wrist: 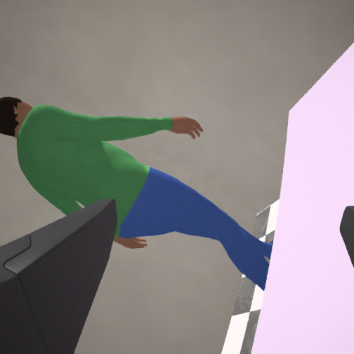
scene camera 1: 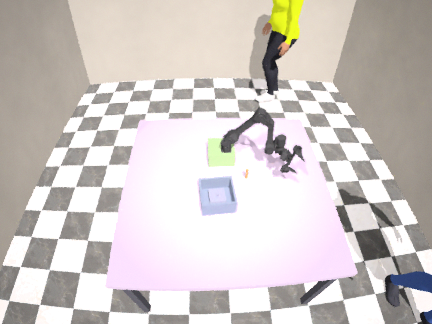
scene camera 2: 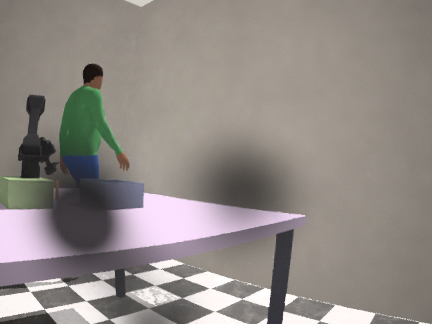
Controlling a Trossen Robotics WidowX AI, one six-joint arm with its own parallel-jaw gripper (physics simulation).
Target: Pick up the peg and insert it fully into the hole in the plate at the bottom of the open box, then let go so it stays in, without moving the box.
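Where they show: gripper, fingertip midpoint: (scene camera 1: 300, 167) (scene camera 2: 55, 155); arm's base, link origin: (scene camera 1: 226, 149) (scene camera 2: 29, 177).
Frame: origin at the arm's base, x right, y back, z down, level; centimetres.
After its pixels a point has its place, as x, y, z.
Note:
The small orange peg (scene camera 1: 246, 173) {-12.3, -16.0, 4.8} (scene camera 2: 57, 188) {-12.0, -15.4, 4.8} stands upright on the table, between the box and the arm. The open blue-grey box (scene camera 1: 218, 208) {4.7, -42.6, 3.7} (scene camera 2: 125, 195) {14.9, -34.5, 4.6} stands to the peg's front left in scene camera 1. The pale plate (scene camera 1: 212, 199) {8.1, -36.5, 3.8} lies at its bottom, with a small dark hole near its middle. My gripper (scene camera 1: 300, 166) {-42.1, -23.3, -9.2} (wrist: 233, 215) is open and empty, off to the right of the peg and apart from it, near the table's right side. Its two fingers stand wide apart in the wrist view. Peg and box do not show in the wrist view.
A green block (scene camera 1: 215, 160) {6.7, -6.4, 4.0} (scene camera 2: 30, 194) {11.5, 2.1, 4.8} stands behind the box, by the arm's base. The pink table (scene camera 1: 165, 240) {32.5, -60.2, 9.7} (scene camera 2: 190, 225) {49.7, -36.3, 9.7} (wrist: 320, 175) carries everything. A person in green (scene camera 2: 80, 120) (wrist: 75, 150) and one in yellow (scene camera 1: 285, 20) stand beyond it. Dark blurs cover parts of scene camera 2.

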